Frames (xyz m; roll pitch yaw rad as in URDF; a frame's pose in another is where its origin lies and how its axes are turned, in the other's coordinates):
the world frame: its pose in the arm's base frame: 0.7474 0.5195 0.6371 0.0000 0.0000 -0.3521
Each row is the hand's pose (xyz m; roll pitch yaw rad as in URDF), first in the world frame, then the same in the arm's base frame.
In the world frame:
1: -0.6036 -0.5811 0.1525 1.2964 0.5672 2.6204
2: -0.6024 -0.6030 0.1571 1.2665 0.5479 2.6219
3: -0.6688 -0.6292 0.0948 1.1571 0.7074 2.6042
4: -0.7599 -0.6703 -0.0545 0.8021 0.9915 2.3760
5: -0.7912 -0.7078 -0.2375 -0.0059 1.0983 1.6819
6: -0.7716 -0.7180 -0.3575 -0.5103 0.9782 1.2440
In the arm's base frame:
1: -0.0196 0.1822 0.7896 1.2964 0.5672 2.2683
2: -0.0260 0.1612 0.7942 1.2665 0.5479 2.2698
3: -0.0974 0.1595 0.7319 1.1571 0.7074 2.2521
4: -0.1970 0.1524 0.5826 0.8021 0.9915 2.0239
5: -0.2394 0.1280 0.3996 -0.0059 1.0983 1.3298
6: -0.2245 0.1117 0.2796 -0.5103 0.9782 0.8919

